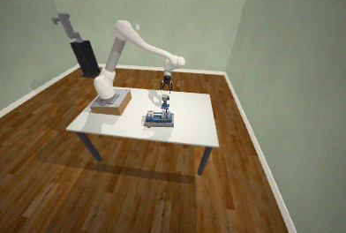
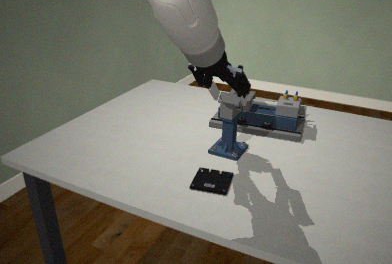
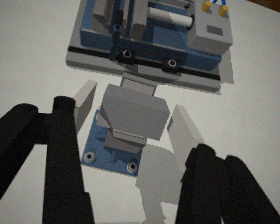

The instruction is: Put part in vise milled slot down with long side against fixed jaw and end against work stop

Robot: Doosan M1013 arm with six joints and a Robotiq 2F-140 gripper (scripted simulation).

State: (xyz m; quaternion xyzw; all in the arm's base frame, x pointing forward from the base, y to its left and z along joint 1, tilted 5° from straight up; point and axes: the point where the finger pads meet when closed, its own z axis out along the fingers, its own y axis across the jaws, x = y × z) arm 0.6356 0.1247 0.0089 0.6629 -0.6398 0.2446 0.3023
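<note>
The part is 30 mm below my hand and 10 mm to the right of it. The rest, counted from my hand: work stop 190 mm to the right, 90 mm below, 50 mm ahead; then blue foot 180 mm below, 20 mm to the right; then blue v-block stand 120 mm below, 20 mm to the right.
</note>
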